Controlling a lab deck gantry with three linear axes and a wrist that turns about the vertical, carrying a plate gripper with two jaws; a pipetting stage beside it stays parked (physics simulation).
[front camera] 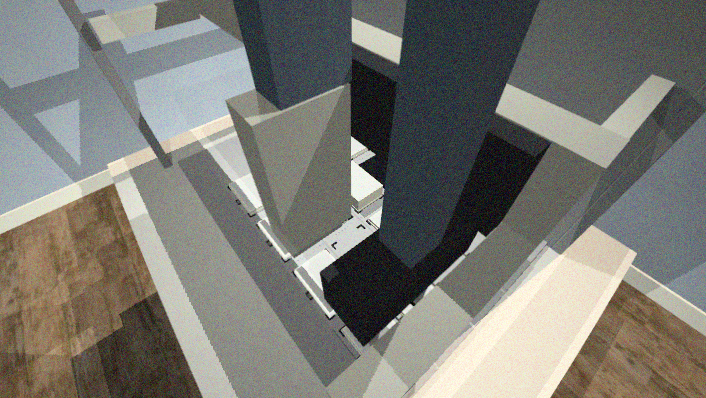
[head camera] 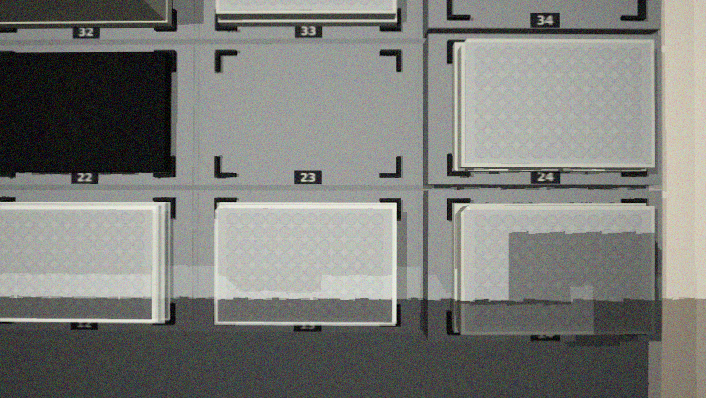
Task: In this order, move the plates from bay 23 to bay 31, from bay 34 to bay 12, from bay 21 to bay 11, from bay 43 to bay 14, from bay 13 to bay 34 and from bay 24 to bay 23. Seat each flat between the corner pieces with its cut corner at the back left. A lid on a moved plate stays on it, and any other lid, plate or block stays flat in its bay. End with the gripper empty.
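Places are measured from the robot's base along level axes (x left, y back, z up), in millimetres.
Pixels of known places: robot's base, link origin: (front camera: 229, 187).
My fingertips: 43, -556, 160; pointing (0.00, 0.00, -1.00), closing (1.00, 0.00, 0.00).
For each thing: its top centre in the pictures, then the offset to it from my fingertips, as dx, dy, dz. "spot": a spot on its surface instead.
- third white plate, top centre: (head camera: 558, 102) (front camera: 422, 303) +107, +0, -131
- fourth white plate, top centre: (head camera: 67, 264) (front camera: 285, 229) +0, +328, -145
- Bay 23, surface spot: (head camera: 307, 115) spot: +106, +164, -160
- bay 34, surface spot: (head camera: 545, 6) spot: +178, -1, -145
- black block, top centre: (head camera: 76, 111) +107, +328, -152
- dark-topped block, surface spot: (head camera: 75, 10) spot: +173, +319, -140
The black body of my gripper (front camera: 372, 300) hangs over the front right part of the deck in the front view. Its jaws are hidden there, so open or shut cannot be told. In the head view, one white plate (head camera: 305, 250) lies in bay 13, another white plate (head camera: 487, 265) lies partly shaded in bay 14, a third white plate (head camera: 555, 105) lies in bay 24, and a fourth white plate (head camera: 75, 240) shows in bay 12. Bay 23 (head camera: 307, 115) and the visible part of bay 34 (head camera: 545, 6) hold no plate. Bays 11, 21, 31 and 43 are outside the head view.
A black block (head camera: 85, 112) fills bay 22. Part of a white plate (head camera: 307, 5) shows in bay 33. Part of a dark-topped block (head camera: 75, 10) shows in bay 32. Large blue columns (front camera: 450, 100) (front camera: 305, 50) and a beige panel (front camera: 315, 165) hide much of the deck.
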